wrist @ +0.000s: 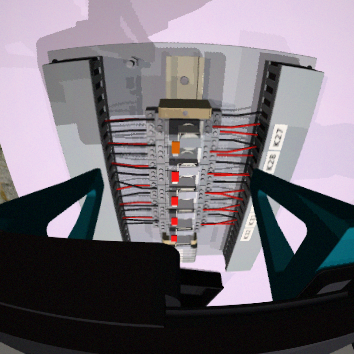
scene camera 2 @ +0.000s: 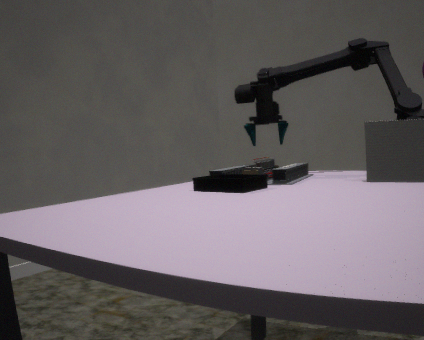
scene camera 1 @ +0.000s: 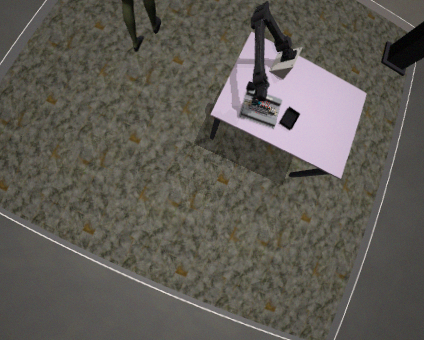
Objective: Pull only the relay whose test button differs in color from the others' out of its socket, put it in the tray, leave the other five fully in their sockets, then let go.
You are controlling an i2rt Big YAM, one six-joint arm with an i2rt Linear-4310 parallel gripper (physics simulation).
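Where they show: gripper, fingertip midpoint: [wrist: 176, 176] [scene camera 2: 267, 145] [scene camera 1: 255, 99]; arm's base, link origin: [scene camera 2: 414, 143] [scene camera 1: 288, 56].
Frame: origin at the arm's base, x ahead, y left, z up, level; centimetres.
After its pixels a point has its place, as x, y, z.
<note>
The relay with the orange test button [wrist: 175, 147] {50.7, -11.9, -3.0} sits in its socket at the far end of the row in the wrist view, beside the beige end block [wrist: 185, 108] {50.1, -14.2, -6.0}. Several relays with red test buttons [wrist: 175, 177] {50.3, -9.1, -3.0} sit in line nearer the camera; the nearest end of the row is partly hidden. My gripper [scene camera 2: 268, 144] {50.7, -12.0, 1.0} [wrist: 176, 176] {50.7, -12.0, 1.0} is open and empty, pointing down above the relay panel, its fingertips clear of the relays in scene camera 2. The black tray [scene camera 1: 290, 118] {45.1, 23.7, -9.7} [scene camera 2: 230, 184] {42.9, 28.6, -8.0} stands beside the panel and looks empty in scene camera 1.
Two grey wire ducts [wrist: 75, 115] {59.6, -12.8, -5.7} [wrist: 294, 115] {40.3, -15.4, -5.7} flank the row, the right one labelled K27 and K28. Red and black wires run to the sockets. The arm's box-like base [scene camera 1: 282, 66] {10.3, -1.7, -1.3} [scene camera 2: 395, 151] {5.0, 5.7, -1.8} stands on the pink table [scene camera 1: 325, 112] {23.8, 52.3, -10.0}. A person's legs [scene camera 1: 129, 22] show on the floor.
</note>
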